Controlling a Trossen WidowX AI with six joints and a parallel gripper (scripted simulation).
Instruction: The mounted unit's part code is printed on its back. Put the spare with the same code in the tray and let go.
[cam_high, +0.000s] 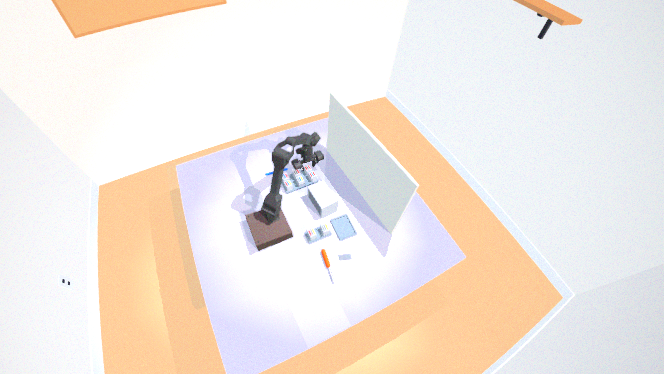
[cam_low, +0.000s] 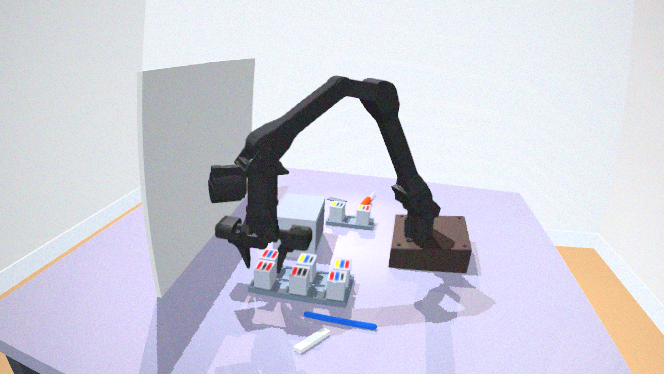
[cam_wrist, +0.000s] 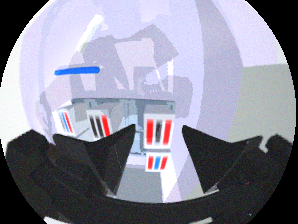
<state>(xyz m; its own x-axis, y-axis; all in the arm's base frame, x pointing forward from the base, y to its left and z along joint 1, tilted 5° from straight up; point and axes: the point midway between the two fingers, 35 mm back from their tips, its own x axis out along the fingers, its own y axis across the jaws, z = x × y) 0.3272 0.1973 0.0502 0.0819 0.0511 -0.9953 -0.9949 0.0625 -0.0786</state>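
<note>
My gripper tip is right at the white spare. From my gripper tip the other things lie so: grey mounted unit 4 cm behind, 22 cm to the right, 1 cm above; then white panel 20 cm ahead, 24 cm to the right, 18 cm above; then blue pen 16 cm behind, 10 cm to the left, 4 cm below.
</note>
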